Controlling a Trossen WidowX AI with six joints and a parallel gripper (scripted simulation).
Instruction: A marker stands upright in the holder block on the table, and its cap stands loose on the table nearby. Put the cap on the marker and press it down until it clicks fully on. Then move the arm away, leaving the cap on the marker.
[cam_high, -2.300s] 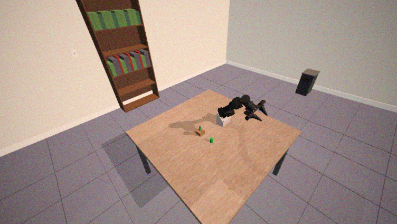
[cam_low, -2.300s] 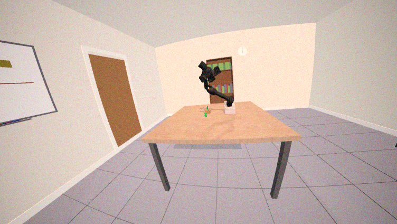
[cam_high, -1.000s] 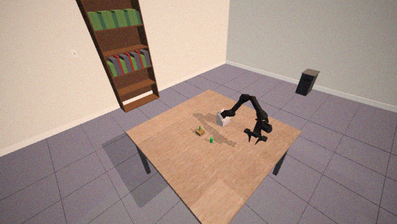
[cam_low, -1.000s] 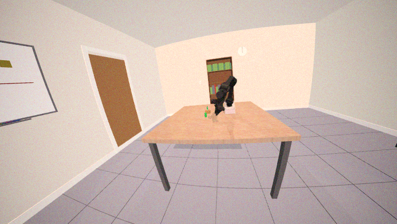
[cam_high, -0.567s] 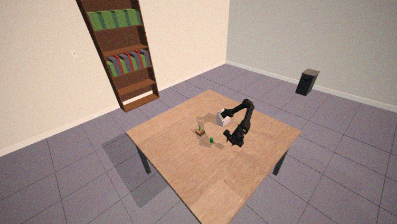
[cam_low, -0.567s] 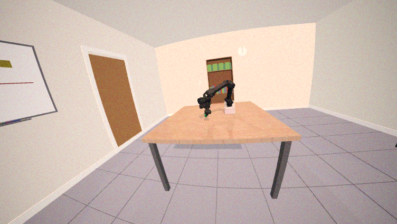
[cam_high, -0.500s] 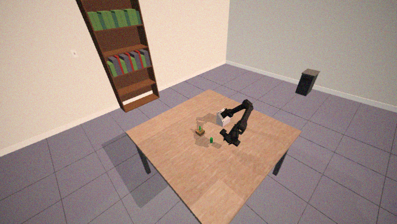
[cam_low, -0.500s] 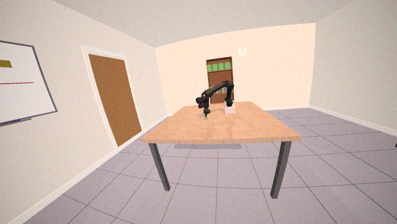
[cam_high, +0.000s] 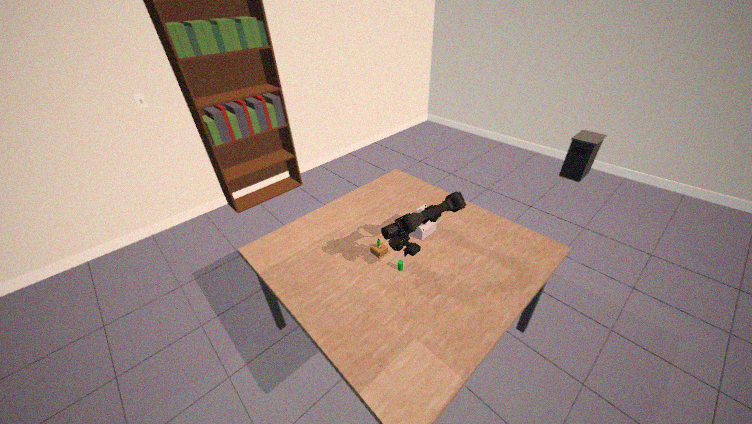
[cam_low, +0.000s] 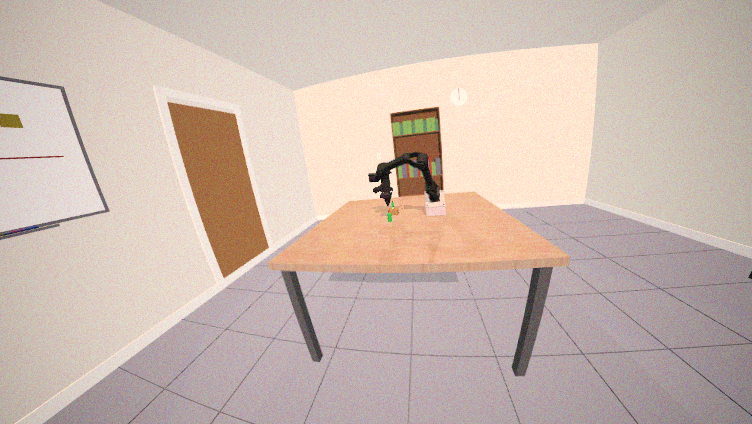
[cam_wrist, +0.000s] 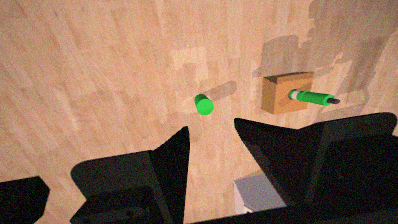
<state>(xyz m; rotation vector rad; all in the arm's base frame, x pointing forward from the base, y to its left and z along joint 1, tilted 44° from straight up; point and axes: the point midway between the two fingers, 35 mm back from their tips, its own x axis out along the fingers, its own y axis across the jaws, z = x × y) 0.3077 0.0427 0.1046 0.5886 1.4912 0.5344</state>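
Right now the green marker cap is 90 mm below my gripper tip.
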